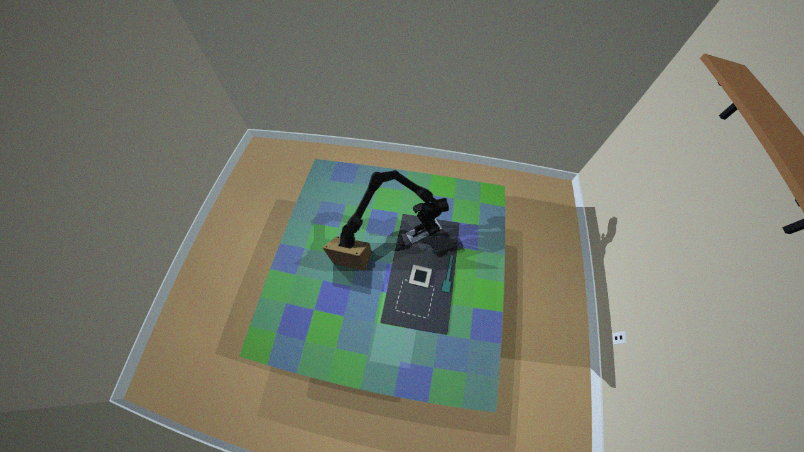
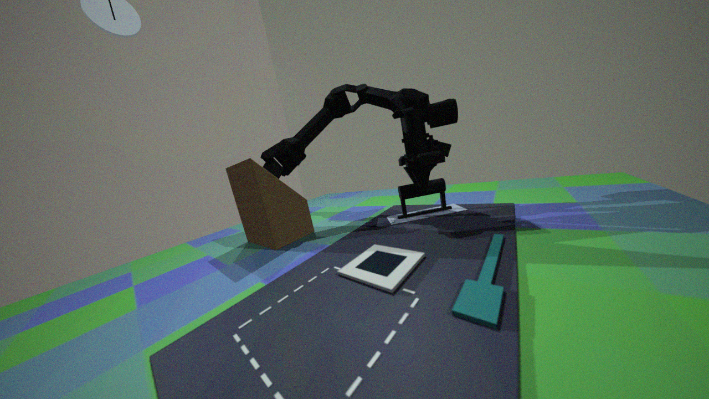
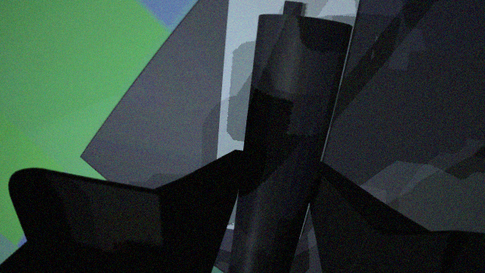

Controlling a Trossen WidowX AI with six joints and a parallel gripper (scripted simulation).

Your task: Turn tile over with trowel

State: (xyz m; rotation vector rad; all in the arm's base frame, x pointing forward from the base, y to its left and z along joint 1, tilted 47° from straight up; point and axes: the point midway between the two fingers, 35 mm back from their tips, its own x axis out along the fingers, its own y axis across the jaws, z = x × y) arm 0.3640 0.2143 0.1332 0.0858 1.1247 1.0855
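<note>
Now: the dark mat 230 mm to the right of my gripper tip, 80 mm below it and 40 mm ahead of it. From my gripper tip the other things lie so: tile: 270 mm to the right, 60 mm below, 30 mm ahead; then teal trowel: 250 mm to the right, 180 mm ahead, 60 mm below.
</note>
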